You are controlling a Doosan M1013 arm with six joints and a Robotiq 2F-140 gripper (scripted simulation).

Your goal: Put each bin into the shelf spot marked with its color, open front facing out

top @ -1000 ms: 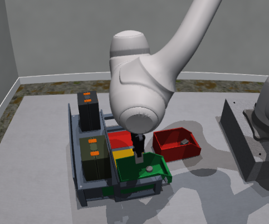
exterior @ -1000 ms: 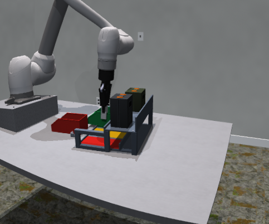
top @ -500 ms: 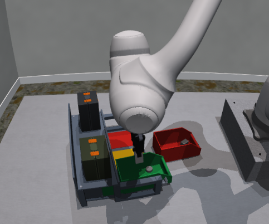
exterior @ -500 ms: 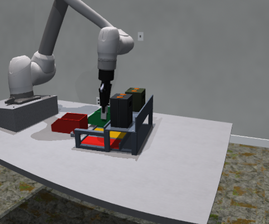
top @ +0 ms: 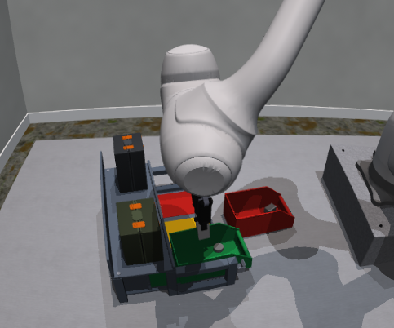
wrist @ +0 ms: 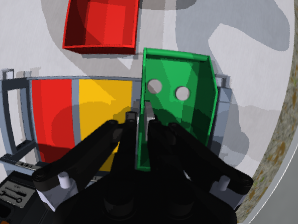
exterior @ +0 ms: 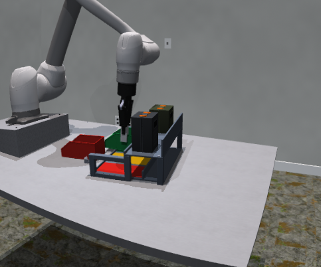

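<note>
My hand is 2 cm past the green bin, 5 cm to the right of it and 4 cm above it. From my hand the other things lie so: red bin: 15 cm behind, 11 cm to the right, 5 cm below.
</note>
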